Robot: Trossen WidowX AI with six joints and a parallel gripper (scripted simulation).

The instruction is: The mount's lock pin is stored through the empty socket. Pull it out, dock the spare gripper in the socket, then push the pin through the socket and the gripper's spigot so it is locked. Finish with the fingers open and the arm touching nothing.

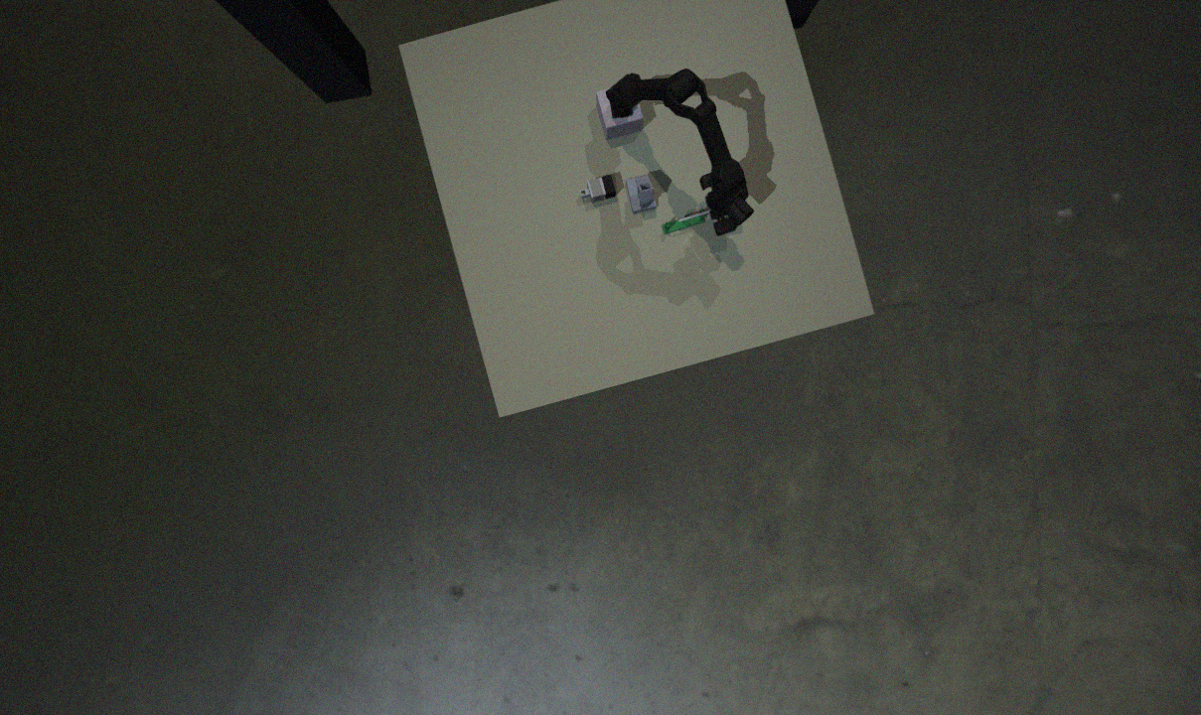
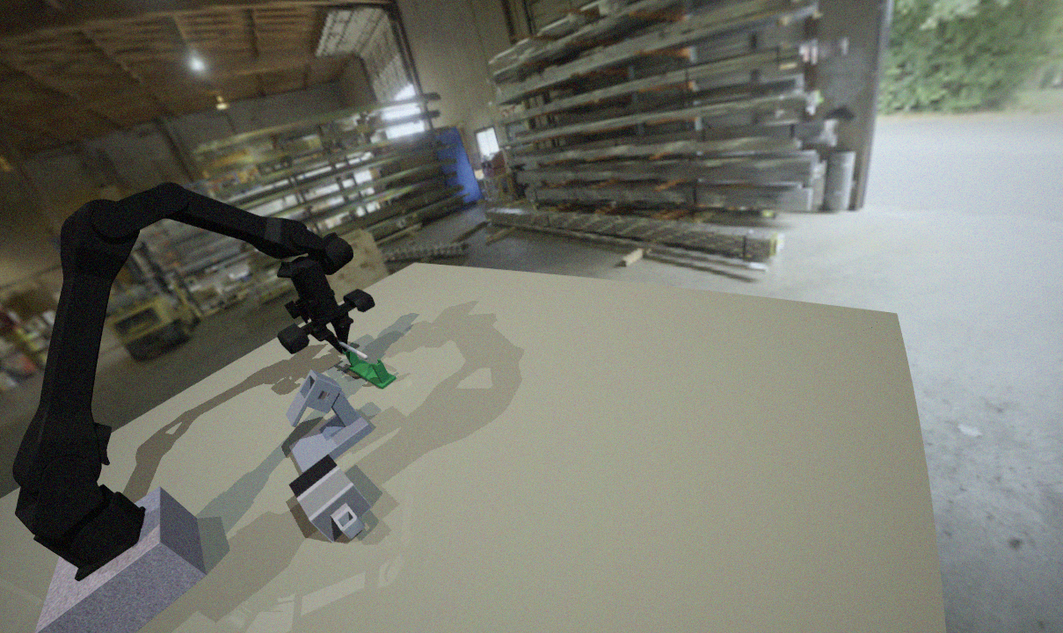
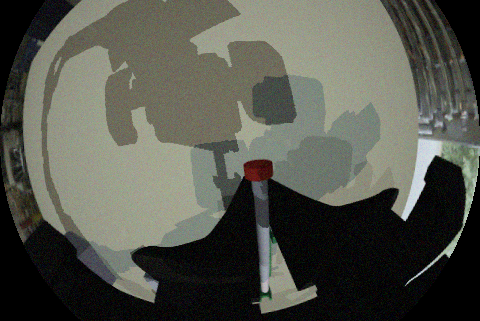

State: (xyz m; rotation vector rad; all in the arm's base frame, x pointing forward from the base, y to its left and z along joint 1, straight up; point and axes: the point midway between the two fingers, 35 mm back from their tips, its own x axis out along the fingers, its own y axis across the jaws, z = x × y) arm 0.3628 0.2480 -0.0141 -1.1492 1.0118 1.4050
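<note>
The green cradle is 10 mm ahead of my gripper tip and 100 mm to the right of it. Round my gripper tip: mount: 90 mm behind, 220 mm to the right, 30 mm above; then dark grey spare gripper: 130 mm behind, 370 mm to the right.
</note>
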